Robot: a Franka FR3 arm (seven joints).
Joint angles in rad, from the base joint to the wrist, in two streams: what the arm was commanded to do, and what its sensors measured. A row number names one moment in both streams.
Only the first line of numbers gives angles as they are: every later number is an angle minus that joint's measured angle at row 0.
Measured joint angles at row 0: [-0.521 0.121 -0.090 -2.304 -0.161 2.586 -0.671]
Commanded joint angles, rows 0 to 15: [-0.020 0.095 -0.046 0.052 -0.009 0.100 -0.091]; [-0.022 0.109 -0.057 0.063 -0.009 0.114 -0.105]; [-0.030 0.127 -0.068 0.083 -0.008 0.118 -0.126]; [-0.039 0.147 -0.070 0.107 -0.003 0.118 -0.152]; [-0.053 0.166 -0.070 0.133 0.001 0.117 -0.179]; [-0.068 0.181 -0.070 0.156 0.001 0.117 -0.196]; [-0.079 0.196 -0.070 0.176 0.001 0.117 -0.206]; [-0.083 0.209 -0.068 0.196 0.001 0.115 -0.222]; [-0.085 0.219 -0.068 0.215 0.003 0.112 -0.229]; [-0.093 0.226 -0.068 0.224 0.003 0.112 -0.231]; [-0.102 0.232 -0.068 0.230 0.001 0.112 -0.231]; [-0.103 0.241 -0.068 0.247 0.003 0.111 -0.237]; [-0.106 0.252 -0.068 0.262 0.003 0.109 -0.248]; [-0.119 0.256 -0.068 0.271 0.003 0.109 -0.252]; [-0.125 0.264 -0.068 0.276 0.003 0.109 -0.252]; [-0.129 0.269 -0.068 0.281 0.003 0.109 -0.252]
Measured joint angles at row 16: [-0.097 0.224 -0.077 0.236 0.000 0.107 -0.228]
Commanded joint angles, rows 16 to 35: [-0.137 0.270 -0.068 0.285 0.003 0.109 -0.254]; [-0.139 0.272 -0.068 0.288 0.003 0.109 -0.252]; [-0.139 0.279 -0.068 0.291 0.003 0.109 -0.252]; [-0.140 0.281 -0.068 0.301 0.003 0.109 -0.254]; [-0.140 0.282 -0.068 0.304 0.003 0.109 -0.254]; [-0.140 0.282 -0.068 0.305 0.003 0.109 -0.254]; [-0.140 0.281 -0.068 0.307 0.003 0.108 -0.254]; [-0.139 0.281 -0.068 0.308 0.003 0.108 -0.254]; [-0.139 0.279 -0.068 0.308 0.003 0.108 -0.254]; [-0.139 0.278 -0.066 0.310 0.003 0.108 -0.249]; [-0.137 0.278 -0.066 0.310 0.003 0.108 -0.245]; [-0.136 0.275 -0.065 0.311 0.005 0.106 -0.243]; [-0.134 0.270 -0.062 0.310 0.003 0.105 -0.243]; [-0.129 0.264 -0.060 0.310 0.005 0.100 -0.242]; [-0.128 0.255 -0.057 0.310 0.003 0.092 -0.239]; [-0.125 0.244 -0.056 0.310 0.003 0.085 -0.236]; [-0.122 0.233 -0.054 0.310 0.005 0.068 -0.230]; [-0.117 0.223 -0.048 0.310 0.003 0.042 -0.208]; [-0.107 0.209 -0.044 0.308 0.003 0.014 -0.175]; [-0.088 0.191 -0.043 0.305 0.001 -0.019 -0.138]
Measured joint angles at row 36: [-0.120 0.244 -0.054 0.310 0.001 0.073 -0.216]
